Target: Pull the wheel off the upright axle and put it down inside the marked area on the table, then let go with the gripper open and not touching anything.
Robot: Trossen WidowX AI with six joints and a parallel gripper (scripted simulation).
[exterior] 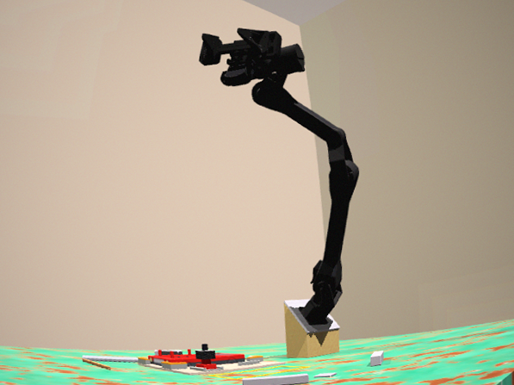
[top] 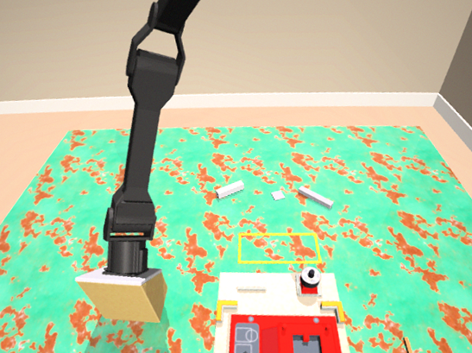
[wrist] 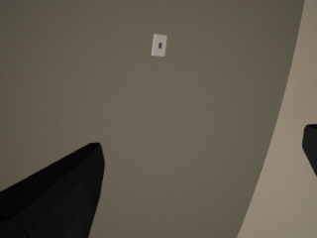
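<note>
My gripper tip is now 62 cm above the wheel, 16 cm to the left of it and 4 cm past it. Also, from my gripper tip: grey bar (66 cm below, 10 cm to the left); then black upright axle (63 cm below, 16 cm to the right, 4 cm behind).
</note>
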